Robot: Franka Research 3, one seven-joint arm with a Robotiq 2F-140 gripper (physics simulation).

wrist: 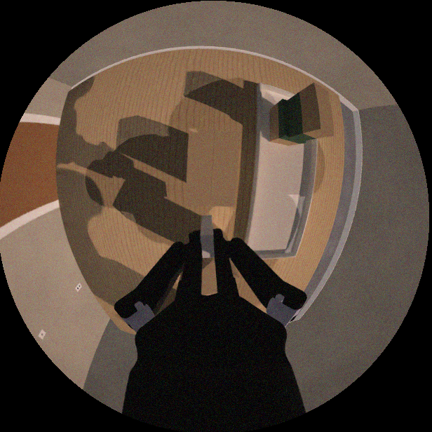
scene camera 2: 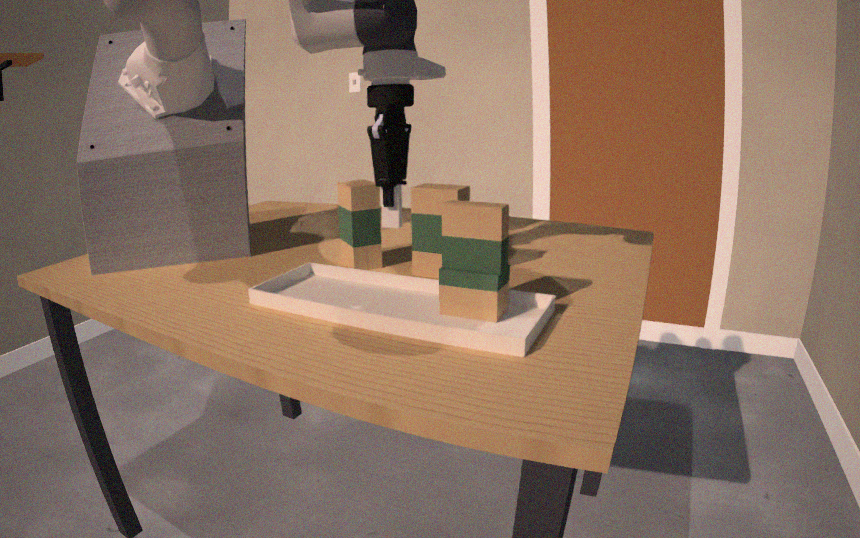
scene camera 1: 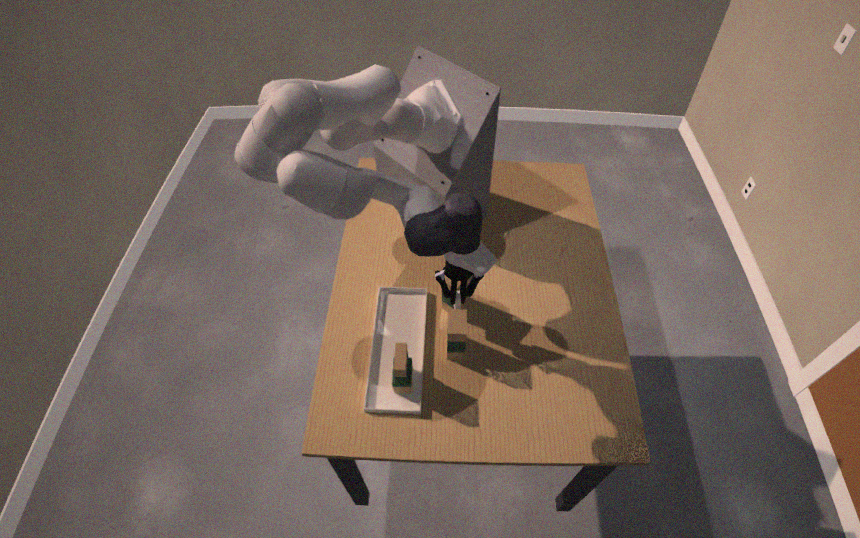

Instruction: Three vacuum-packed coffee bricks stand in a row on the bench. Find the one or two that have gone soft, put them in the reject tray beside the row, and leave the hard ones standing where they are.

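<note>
A tan coffee brick with a green band [scene camera 1: 401, 364] [scene camera 2: 474, 253] [wrist: 300, 117] stands in the far-end part of the white reject tray [scene camera 1: 405, 317] [scene camera 2: 355, 304] [wrist: 275, 200]; its band shows a step. The middle brick of the row [scene camera 1: 456, 326] [scene camera 2: 426, 231] [wrist: 215, 162] stands on the bench beside the tray. The brick nearest the robot base [scene camera 1: 447, 300] [scene camera 2: 359, 225] stands upright, partly hidden by the fingers in scene camera 1. My gripper [scene camera 1: 457, 300] [scene camera 2: 391, 206] [wrist: 207, 223] points down and is shut with nothing between its fingers, its tips low and close beside that brick.
The wooden bench [scene camera 1: 539, 412] [scene camera 2: 380, 380] [wrist: 140, 75] carries the row and the tray. The grey robot pedestal [scene camera 1: 482, 95] [scene camera 2: 164, 209] stands at its back end. The tray's long side runs parallel to the row.
</note>
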